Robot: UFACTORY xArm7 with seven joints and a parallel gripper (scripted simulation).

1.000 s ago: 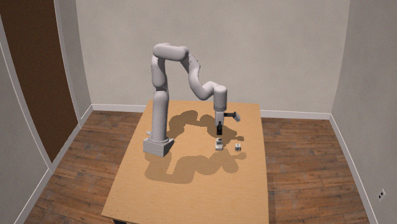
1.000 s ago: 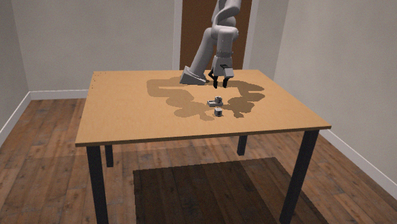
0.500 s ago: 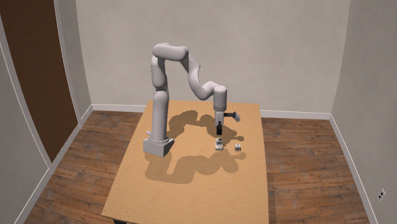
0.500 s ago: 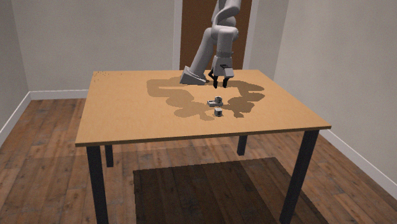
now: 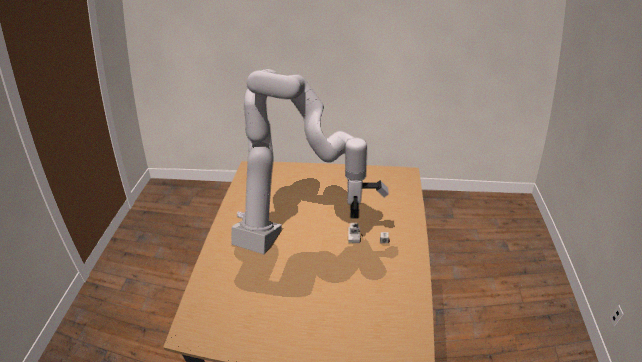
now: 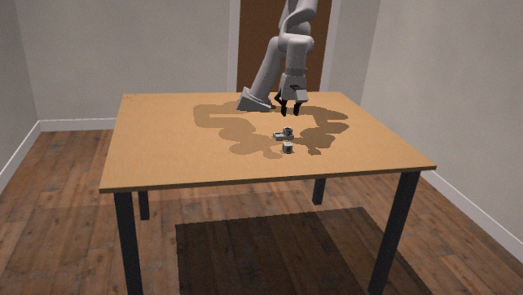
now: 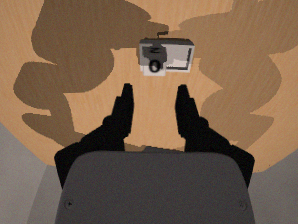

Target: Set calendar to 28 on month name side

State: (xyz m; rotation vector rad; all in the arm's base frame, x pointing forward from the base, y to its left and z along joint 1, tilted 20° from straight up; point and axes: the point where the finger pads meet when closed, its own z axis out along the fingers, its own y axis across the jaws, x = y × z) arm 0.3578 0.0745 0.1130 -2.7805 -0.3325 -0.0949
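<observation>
Right now my hand is 110 mm above the grey calendar tray and 20 mm to the left of it.
</observation>
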